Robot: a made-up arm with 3 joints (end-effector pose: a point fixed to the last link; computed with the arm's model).
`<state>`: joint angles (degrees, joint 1 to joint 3).
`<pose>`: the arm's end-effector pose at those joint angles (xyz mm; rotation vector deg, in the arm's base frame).
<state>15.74 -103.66 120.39</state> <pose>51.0 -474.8 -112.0 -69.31 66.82 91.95</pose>
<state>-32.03 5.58 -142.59</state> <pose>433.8 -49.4 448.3 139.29 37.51 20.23</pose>
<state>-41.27 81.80 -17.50</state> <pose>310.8 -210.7 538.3 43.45 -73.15 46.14</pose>
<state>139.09 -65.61 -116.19</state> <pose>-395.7 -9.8 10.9 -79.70 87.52 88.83</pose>
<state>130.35 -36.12 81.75</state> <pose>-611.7 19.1 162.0 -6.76 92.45 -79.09</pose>
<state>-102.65 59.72 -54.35</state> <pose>247.1 245.5 512.8 90.03 4.92 112.96</pose>
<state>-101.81 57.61 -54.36</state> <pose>248.6 251.8 507.7 88.07 6.07 111.96</pose>
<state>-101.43 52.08 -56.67</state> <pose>242.0 272.4 494.6 84.89 12.74 110.99</pose>
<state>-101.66 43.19 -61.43</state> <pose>227.2 305.1 470.7 80.57 24.87 109.12</pose>
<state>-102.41 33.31 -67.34</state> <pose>208.3 338.4 440.3 76.04 38.78 105.70</pose>
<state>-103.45 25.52 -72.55</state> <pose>190.9 362.3 414.6 72.60 50.04 101.94</pose>
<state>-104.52 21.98 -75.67</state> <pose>178.7 373.4 403.4 71.27 56.13 100.08</pose>
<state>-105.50 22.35 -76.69</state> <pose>171.7 374.4 406.8 71.94 57.69 100.73</pose>
